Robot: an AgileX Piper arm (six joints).
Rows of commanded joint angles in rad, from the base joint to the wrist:
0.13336 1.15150 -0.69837 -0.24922 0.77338 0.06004
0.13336 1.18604 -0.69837 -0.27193 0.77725 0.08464
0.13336 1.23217 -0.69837 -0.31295 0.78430 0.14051
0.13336 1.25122 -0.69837 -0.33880 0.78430 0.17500
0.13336 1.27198 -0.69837 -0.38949 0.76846 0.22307
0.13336 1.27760 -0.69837 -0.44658 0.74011 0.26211
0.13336 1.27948 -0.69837 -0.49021 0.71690 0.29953
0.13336 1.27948 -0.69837 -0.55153 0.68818 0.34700
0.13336 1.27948 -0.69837 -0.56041 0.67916 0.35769
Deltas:
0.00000 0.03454 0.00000 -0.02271 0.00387 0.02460
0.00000 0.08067 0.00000 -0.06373 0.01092 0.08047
0.00000 0.09972 0.00000 -0.08958 0.01092 0.11496
0.00000 0.12048 0.00000 -0.14027 -0.00492 0.16303
0.00000 0.12610 0.00000 -0.19736 -0.03327 0.20207
0.00000 0.12798 0.00000 -0.24099 -0.05648 0.23949
0.00000 0.12798 0.00000 -0.30231 -0.08520 0.28696
0.00000 0.12798 0.00000 -0.31119 -0.09422 0.29765

